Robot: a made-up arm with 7 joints.
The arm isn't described. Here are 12 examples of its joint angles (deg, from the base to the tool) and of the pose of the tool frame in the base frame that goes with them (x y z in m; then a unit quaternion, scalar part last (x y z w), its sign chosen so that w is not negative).
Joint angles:
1: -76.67 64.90 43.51 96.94 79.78 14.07 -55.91
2: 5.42 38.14 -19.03 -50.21 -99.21 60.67 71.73
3: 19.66 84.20 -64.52 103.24 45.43 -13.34 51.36
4: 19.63 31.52 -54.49 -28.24 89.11 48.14 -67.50
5: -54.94 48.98 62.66 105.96 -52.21 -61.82 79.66
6: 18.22 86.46 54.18 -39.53 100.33 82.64 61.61
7: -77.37 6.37 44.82 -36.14 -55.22 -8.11 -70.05
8: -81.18 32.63 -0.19 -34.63 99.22 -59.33 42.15
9: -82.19 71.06 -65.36 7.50 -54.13 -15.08 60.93
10: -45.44 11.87 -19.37 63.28 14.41 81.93 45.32
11: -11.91 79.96 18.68 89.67 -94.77 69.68 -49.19
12: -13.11 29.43 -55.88 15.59 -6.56 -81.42 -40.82
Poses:
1: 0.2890 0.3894 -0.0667 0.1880 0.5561 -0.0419 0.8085
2: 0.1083 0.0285 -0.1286 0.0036 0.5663 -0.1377 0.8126
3: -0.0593 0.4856 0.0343 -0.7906 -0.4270 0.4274 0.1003
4: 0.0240 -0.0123 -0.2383 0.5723 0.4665 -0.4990 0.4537
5: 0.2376 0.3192 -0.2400 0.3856 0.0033 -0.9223 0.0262
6: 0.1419 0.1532 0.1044 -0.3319 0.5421 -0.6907 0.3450
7: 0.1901 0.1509 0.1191 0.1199 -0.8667 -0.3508 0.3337
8: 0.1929 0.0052 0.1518 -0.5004 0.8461 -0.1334 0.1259
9: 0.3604 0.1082 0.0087 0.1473 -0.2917 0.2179 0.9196
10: 0.2857 0.0797 -0.3247 0.6450 0.5721 0.2842 0.4195
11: 0.0330 0.4644 -0.0978 -0.6453 0.0924 0.1600 0.7412
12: 0.1206 0.0126 -0.3128 0.0200 -0.3585 -0.7310 0.5802
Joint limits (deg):
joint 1: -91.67..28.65
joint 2: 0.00..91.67
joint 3: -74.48..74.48
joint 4: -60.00..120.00
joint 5: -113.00..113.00
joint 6: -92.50..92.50
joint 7: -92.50..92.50
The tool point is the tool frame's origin. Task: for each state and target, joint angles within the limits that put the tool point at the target. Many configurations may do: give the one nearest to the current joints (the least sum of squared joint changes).
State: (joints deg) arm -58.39 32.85 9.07 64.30 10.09 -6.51 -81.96
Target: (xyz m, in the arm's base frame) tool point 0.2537 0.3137 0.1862
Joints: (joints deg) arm -75.44 66.37 24.62 30.21 9.53 -11.71 -81.96
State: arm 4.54 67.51 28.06 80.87 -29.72 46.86 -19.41
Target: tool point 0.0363 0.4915 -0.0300
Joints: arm -1.53 84.53 29.91 75.96 -28.45 32.17 -19.41
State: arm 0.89 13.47 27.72 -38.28 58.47 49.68 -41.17
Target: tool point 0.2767 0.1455 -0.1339
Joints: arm -26.36 11.10 16.11 -10.48 55.33 46.19 -41.17
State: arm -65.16 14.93 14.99 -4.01 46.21 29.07 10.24
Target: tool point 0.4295 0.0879 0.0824
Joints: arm -87.89 19.23 16.13 38.85 44.06 25.93 10.24
